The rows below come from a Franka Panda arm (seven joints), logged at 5 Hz.
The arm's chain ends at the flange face. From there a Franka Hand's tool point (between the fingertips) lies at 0.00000 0.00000 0.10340 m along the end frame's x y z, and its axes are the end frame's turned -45 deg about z.
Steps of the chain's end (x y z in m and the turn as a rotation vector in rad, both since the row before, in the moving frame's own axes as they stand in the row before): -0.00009 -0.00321 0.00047 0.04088 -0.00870 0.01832; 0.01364 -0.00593 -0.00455 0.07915 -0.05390 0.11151; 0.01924 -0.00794 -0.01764 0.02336 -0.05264 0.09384; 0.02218 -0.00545 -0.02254 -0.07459 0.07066 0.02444; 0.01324 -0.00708 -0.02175 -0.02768 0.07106 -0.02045
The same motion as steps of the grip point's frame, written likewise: 0.00459 -0.00594 0.00038 0.03506 0.02275 0.01832; 0.01622 -0.00414 -0.00502 0.09408 0.01785 0.11151; 0.01734 0.00234 -0.01781 0.05374 -0.02070 0.09384; 0.01912 0.02243 -0.02309 -0.10271 -0.00278 0.02444; 0.01761 0.01154 -0.02205 -0.06982 0.03067 -0.02045
